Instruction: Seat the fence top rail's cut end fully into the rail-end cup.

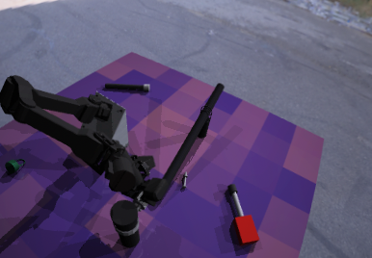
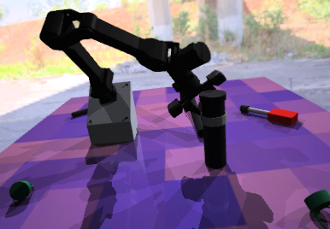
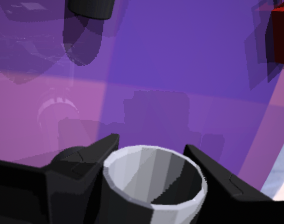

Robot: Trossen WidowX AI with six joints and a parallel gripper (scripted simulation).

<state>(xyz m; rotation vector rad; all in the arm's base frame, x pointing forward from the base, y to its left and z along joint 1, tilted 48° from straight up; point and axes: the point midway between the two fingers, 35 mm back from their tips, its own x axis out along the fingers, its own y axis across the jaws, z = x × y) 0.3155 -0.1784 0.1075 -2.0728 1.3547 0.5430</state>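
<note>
Right now the small bolt is 19 cm to the left of my gripper tip, 10 cm below it and 3 cm ahead of it. The rest, counted from my gripper tip: red-handled tool (25 cm ahead, 18 cm to the left, 9 cm below).
</note>
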